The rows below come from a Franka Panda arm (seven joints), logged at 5 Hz.
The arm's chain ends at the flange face. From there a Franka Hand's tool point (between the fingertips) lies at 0.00 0.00 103.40 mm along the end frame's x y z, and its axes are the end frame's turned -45 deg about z.
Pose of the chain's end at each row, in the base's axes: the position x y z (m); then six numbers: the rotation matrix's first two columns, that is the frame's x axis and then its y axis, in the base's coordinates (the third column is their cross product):
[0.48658 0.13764 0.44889 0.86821 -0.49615 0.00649 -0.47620 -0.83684 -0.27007]
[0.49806 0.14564 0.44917 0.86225 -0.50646 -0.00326 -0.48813 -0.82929 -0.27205]
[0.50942 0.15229 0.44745 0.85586 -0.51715 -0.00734 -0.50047 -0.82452 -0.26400]
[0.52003 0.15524 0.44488 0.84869 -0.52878 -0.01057 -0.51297 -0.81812 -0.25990]
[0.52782 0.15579 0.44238 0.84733 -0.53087 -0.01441 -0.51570 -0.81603 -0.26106]
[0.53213 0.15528 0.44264 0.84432 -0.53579 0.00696 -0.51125 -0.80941 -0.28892]
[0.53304 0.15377 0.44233 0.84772 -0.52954 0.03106 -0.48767 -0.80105 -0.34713]
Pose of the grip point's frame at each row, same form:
[0.50100 0.16157 0.34933 0.95064 0.24090 0.19556 0.27719 -0.94257 -0.18638]
[0.51203 0.17006 0.34967 0.95486 0.22828 0.19006 0.26454 -0.94452 -0.19467]
[0.52291 0.17603 0.34772 0.95907 0.21734 0.18149 0.25130 -0.94870 -0.19187]
[0.53335 0.17861 0.34504 0.96284 0.20459 0.17630 0.23739 -0.95240 -0.19125]
[0.54093 0.17943 0.34258 0.96381 0.20164 0.17441 0.23450 -0.95240 -0.19479]
[0.54872 0.18014 0.34365 0.95853 0.19348 0.20922 0.23552 -0.95120 -0.19938]
[0.55462 0.18263 0.34541 0.94426 0.19199 0.26742 0.25459 -0.94087 -0.22350]

